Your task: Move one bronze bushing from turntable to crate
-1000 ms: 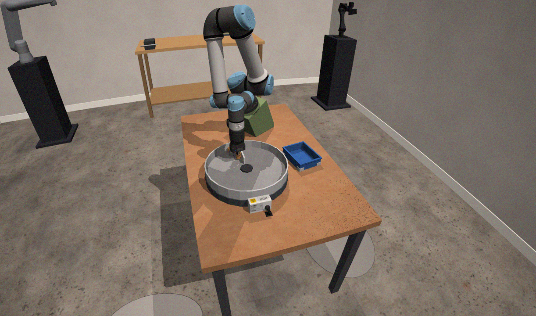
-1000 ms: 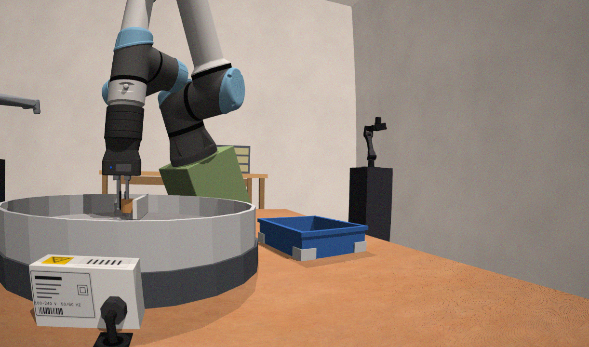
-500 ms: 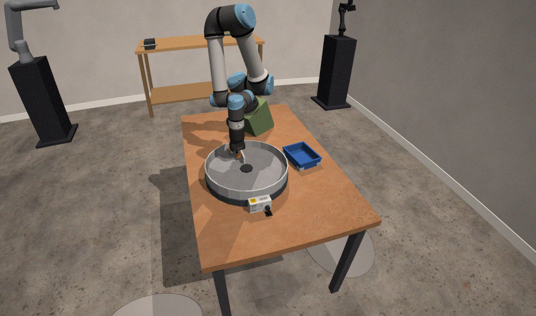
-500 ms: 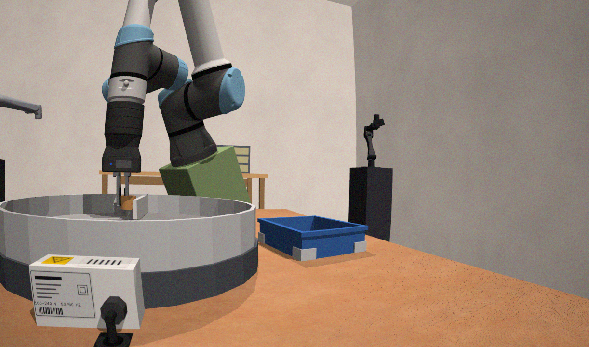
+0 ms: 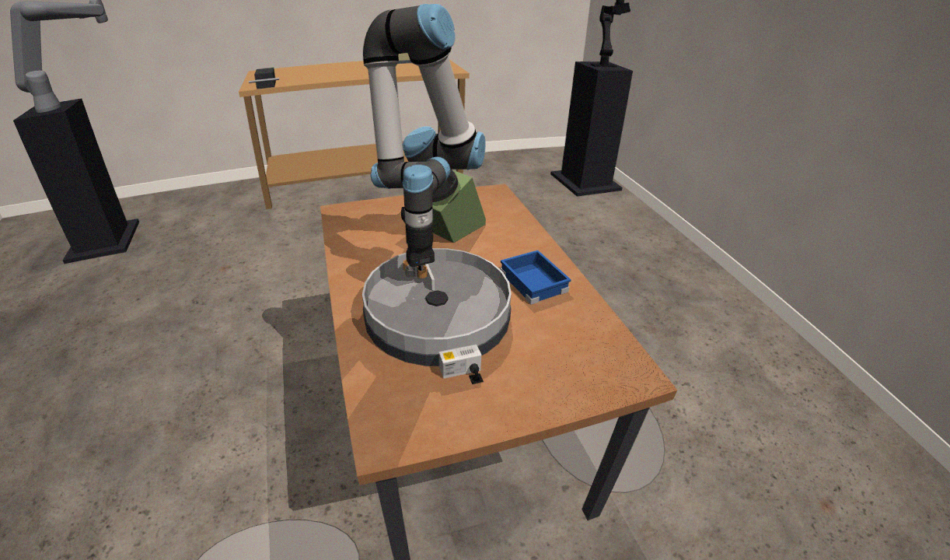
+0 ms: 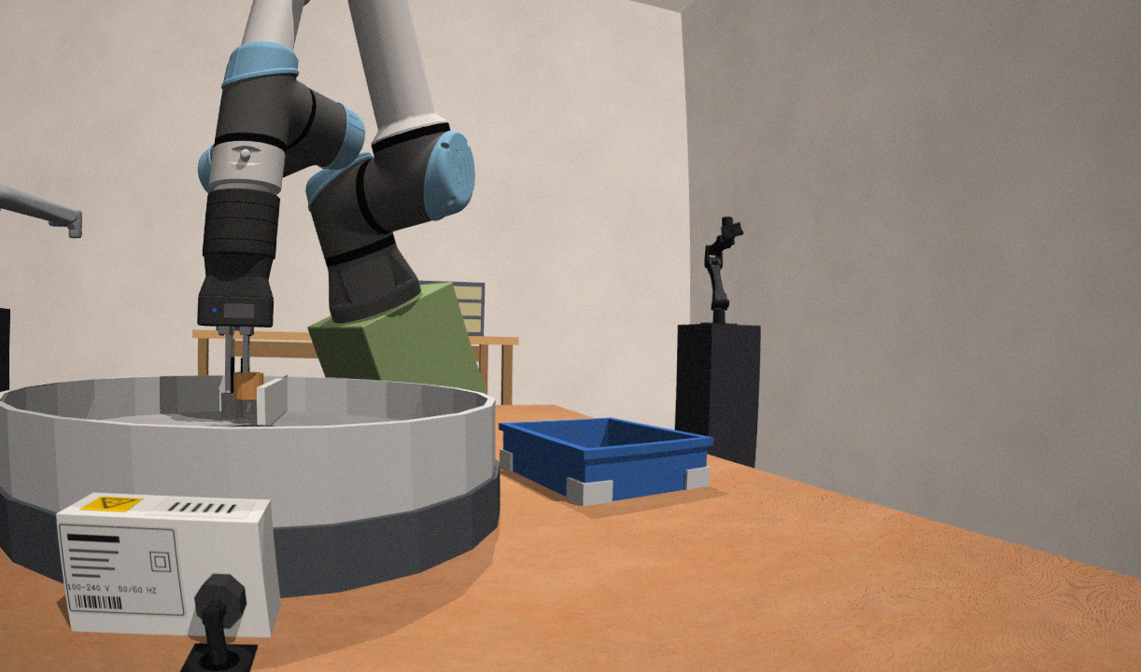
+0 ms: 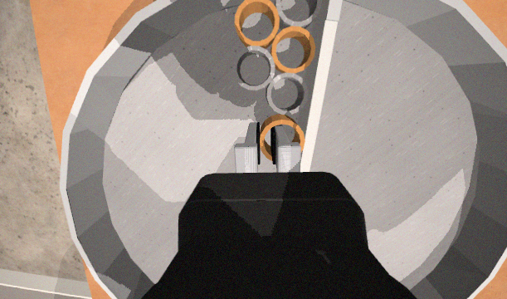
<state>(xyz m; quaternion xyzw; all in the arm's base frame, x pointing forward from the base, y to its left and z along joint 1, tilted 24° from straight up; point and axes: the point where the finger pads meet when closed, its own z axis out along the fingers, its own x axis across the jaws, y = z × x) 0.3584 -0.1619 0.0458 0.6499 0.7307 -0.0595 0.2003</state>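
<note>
Now: hand 40 mm short of the blue crate, 370 mm to the right of it and 80 mm above it. Round my hand: grey turntable: 90 mm ahead, 30 mm to the left, 50 mm below.
</note>
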